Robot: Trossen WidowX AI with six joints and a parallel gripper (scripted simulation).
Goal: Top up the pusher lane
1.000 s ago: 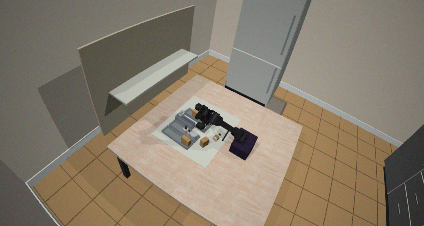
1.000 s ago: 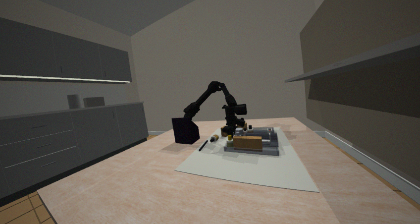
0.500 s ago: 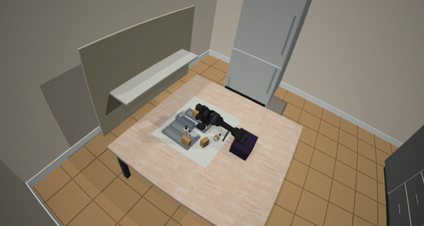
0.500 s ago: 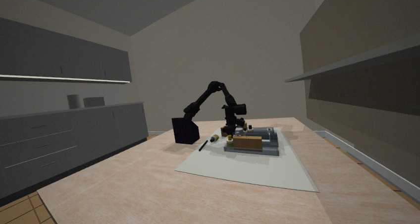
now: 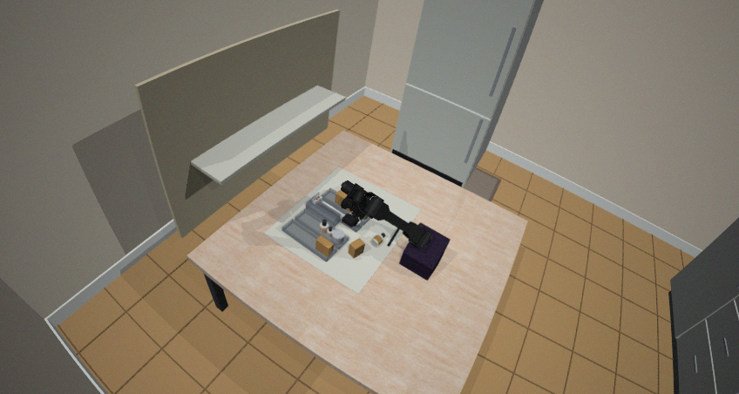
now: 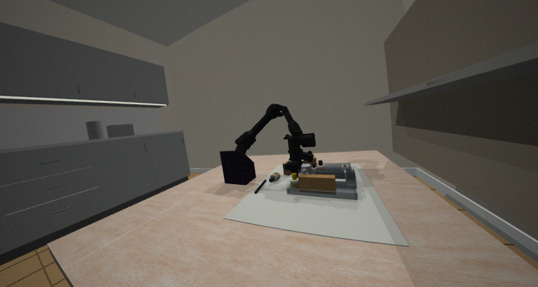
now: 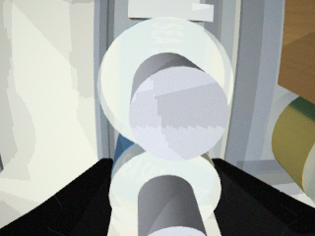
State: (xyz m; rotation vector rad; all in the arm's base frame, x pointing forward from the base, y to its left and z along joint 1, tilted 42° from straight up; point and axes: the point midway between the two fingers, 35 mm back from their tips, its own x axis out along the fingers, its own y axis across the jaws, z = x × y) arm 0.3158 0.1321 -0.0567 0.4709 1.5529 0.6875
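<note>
The pale mat is 6 cm ahead of my gripper tip and 3 cm below it. The rest, counted from my gripper tip: wall shelf: 51 cm ahead, 8 cm to the left, 34 cm above; then black stick: 17 cm behind, 9 cm to the right, 2 cm below.
</note>
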